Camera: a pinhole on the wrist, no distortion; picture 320 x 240 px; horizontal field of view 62.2 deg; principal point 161.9 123.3 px. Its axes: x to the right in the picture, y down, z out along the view. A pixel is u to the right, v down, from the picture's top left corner.
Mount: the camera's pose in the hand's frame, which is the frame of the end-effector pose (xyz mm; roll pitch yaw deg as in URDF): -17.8 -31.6 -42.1 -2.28 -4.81 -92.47
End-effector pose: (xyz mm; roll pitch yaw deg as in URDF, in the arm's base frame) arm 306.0 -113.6 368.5 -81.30 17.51 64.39
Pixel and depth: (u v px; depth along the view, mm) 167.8 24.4 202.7
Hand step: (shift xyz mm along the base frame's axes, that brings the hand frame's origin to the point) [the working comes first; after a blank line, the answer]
In the camera's frame: 4.5 -75.6 202.7

-172.8 6.8 64.0
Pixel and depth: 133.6 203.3 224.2
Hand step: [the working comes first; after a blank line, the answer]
In the camera's frame: -23.9 67.6 224.2

-130.9 133.1 0.2
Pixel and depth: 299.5 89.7 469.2
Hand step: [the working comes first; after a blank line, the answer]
In the camera's frame: 243.4 -59.4 469.2

-356.5 199.1 304.2
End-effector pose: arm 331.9 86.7 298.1 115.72 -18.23 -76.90
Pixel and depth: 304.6 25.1 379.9
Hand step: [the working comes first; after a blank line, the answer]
In the camera's frame: 204.4 -140.7 379.9

-240.2 -16.3 -363.9
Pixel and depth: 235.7 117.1 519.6
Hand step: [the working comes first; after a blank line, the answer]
In the camera's frame: 144.6 -12.1 519.6

-351.6 -174.9 -318.6
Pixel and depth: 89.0 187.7 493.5
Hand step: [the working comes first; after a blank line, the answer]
In the camera's frame: -135.6 119.8 493.5

-406.3 -240.7 -19.8
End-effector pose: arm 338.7 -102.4 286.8 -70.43 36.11 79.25
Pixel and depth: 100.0 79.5 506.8
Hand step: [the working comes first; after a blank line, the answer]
In the camera's frame: -118.3 -83.7 506.8

-473.4 46.0 67.0
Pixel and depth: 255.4 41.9 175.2
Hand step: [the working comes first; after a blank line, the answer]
In the camera's frame: 61.8 -53.8 175.2

-101.2 35.7 135.0
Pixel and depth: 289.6 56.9 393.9
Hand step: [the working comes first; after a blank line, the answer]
In the camera's frame: 189.6 -98.6 393.9

-265.6 140.3 303.0
